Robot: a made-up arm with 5 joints.
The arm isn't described. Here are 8 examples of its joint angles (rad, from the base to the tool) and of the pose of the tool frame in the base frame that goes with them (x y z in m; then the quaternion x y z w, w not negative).
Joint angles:
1: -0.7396 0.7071 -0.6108 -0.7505 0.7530
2: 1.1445 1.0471 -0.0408 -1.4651 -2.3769
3: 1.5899 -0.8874 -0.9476 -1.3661 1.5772
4: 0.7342 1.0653 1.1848 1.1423 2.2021
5: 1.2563 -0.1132 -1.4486 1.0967 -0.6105
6: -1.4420 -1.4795 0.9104 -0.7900 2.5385
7: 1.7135 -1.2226 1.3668 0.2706 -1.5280
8: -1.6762 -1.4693 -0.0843 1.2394 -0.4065
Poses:
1: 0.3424 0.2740 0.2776 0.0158 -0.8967 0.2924 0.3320
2: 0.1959 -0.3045 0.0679 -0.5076 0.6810 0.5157 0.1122
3: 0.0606 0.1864 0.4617 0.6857 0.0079 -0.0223 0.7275
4: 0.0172 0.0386 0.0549 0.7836 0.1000 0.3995 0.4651
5: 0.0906 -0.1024 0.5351 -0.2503 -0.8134 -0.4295 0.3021
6: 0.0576 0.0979 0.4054 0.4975 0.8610 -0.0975 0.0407
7: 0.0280 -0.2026 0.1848 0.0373 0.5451 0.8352 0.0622
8: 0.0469 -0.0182 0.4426 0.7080 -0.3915 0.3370 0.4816
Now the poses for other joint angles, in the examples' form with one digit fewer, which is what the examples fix.
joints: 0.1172 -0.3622 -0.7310 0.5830 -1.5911
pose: 0.222 -0.014 0.519 0.595 -0.625 -0.389 0.323
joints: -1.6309 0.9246 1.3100 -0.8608 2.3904
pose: 0.043 0.037 -0.028 0.034 0.092 -0.910 0.402
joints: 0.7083 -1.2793 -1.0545 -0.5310 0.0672
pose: -0.175 0.202 0.398 0.284 0.746 -0.204 0.567
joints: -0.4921 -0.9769 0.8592 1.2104 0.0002
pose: 0.213 0.093 0.224 0.063 -0.228 0.214 0.948
